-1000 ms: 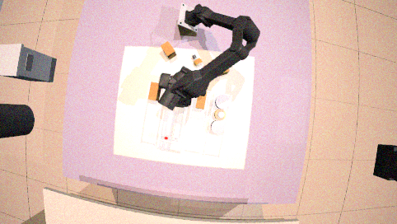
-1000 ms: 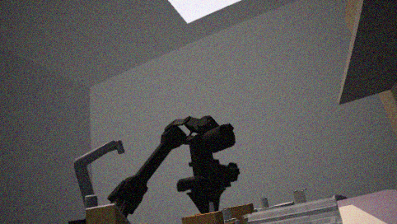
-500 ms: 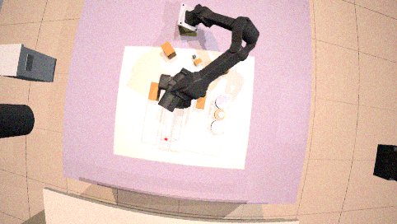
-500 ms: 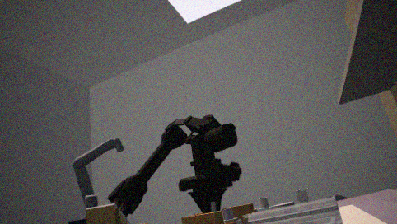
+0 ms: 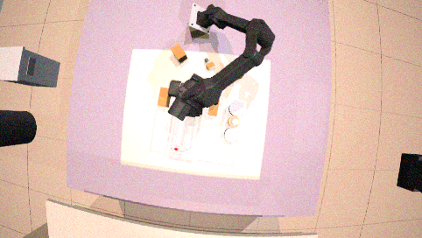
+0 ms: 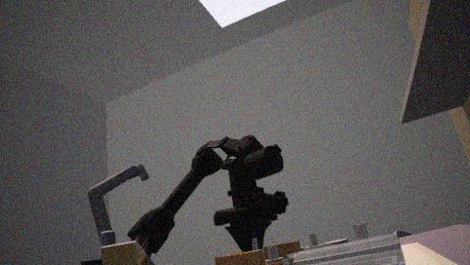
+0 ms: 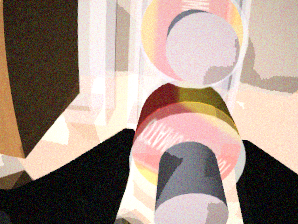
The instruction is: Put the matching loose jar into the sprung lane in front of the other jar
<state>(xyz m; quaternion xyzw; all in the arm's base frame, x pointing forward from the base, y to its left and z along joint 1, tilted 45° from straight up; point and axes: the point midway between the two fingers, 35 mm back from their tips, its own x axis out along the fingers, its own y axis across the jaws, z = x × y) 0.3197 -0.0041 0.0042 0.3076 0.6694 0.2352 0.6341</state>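
The small bottle lies 14 cm behind my gripper tip, 4 cm to the left of it and 4 cm below it. From my gripper tip the other things lie so: red mark: 22 cm ahead, 6 cm to the right, 1 cm above; clear lane: 16 cm ahead, 4 cm to the right, 4 cm below.
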